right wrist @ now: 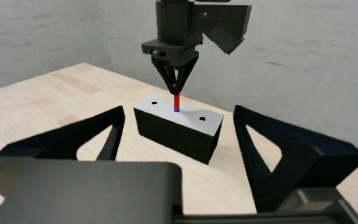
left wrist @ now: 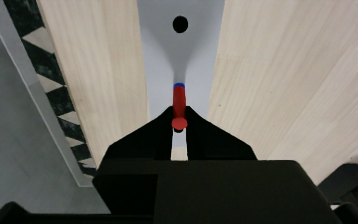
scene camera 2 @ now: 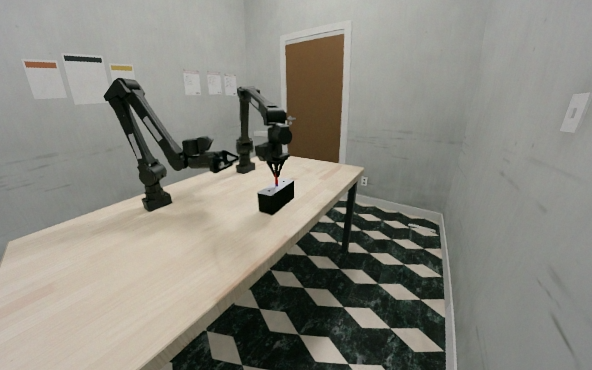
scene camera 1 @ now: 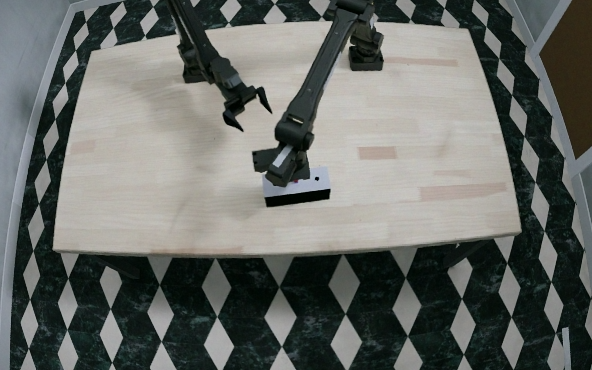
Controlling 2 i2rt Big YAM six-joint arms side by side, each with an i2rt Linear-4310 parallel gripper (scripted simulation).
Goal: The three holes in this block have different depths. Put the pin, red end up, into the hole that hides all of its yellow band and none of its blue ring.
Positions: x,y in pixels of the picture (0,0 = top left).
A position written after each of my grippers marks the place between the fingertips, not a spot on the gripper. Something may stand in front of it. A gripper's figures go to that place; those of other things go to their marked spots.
Labels:
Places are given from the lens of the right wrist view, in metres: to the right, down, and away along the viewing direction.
my left gripper (right wrist: pixel 175 93): -0.01, -0.04, 0.31
my right gripper (right wrist: pixel 179 111): 0.00, 0.00, 0.13
block (right wrist: pixel 194 132): 0.03, 0.04, 0.29

